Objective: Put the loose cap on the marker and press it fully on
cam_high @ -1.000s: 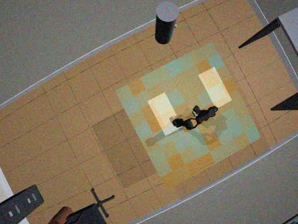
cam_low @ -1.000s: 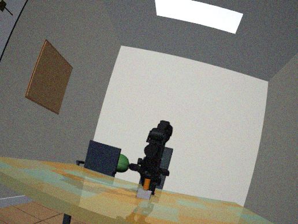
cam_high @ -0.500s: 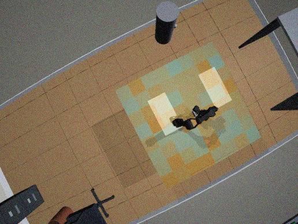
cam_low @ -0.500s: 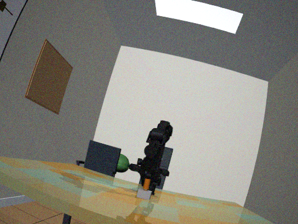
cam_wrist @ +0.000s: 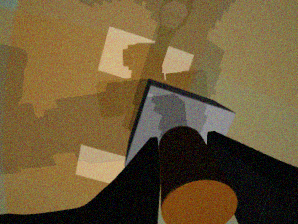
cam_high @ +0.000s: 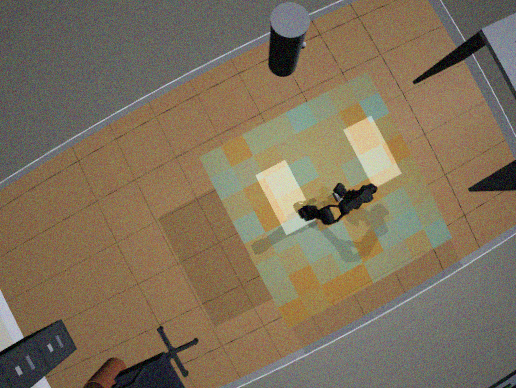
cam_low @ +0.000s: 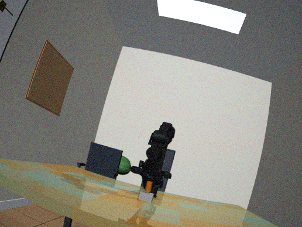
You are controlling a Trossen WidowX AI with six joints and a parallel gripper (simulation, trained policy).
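The orange cap lies 2 cm above my gripper tip and 1 cm ahead of it. Also, from my gripper tip: holder block 4 cm below, 1 cm ahead.
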